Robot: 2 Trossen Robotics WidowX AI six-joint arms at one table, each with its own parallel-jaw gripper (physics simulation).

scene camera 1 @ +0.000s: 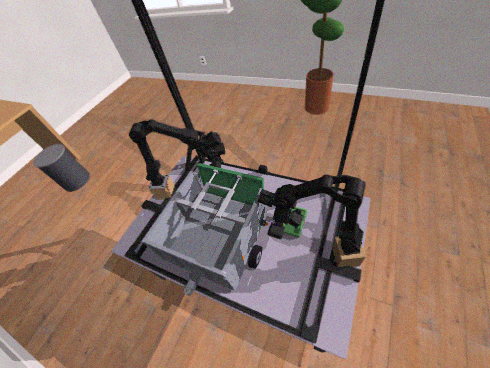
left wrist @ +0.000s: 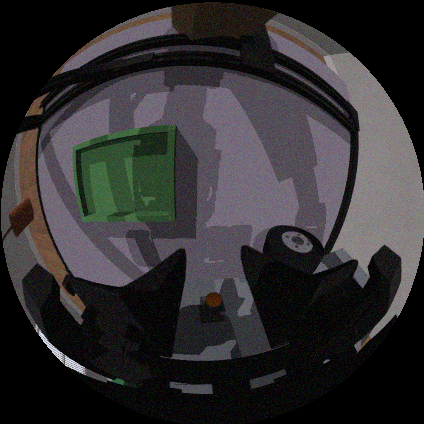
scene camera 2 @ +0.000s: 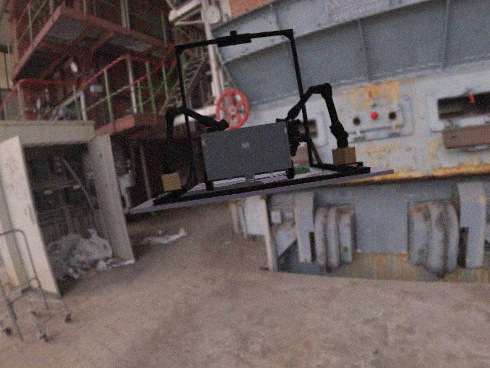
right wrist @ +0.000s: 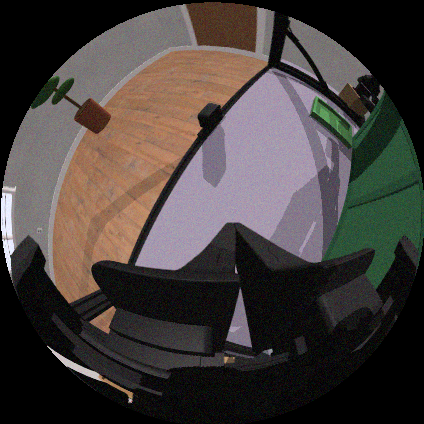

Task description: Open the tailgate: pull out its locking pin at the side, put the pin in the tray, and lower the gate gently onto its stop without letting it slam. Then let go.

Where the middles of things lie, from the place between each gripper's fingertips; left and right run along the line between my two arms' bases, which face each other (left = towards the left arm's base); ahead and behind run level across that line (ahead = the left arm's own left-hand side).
Now: left hand 140 mm short of the grey truck bed point(scene camera 1: 212, 237), 270 mm to the left of it and 40 mm below it.
The grey truck bed lies 360 mm ahead of my right hand, 130 mm to the left of it and 30 mm below it.
